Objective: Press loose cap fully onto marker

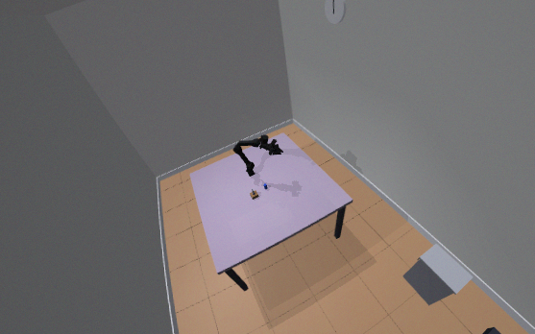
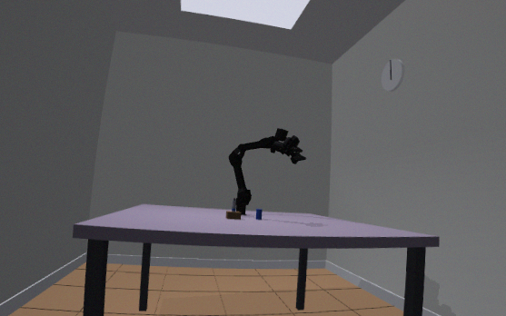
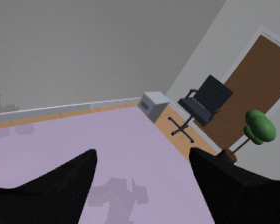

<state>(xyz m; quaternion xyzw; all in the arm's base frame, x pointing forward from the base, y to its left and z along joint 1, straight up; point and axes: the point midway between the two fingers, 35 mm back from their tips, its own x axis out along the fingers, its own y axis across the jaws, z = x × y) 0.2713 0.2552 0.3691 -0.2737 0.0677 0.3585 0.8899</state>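
The blue cap lies 2 cm behind my gripper tip, 23 cm to the right of it and 33 cm below it. The rest, counted from my gripper tip: brown holder block: 1 cm ahead, 37 cm to the right, 34 cm below.
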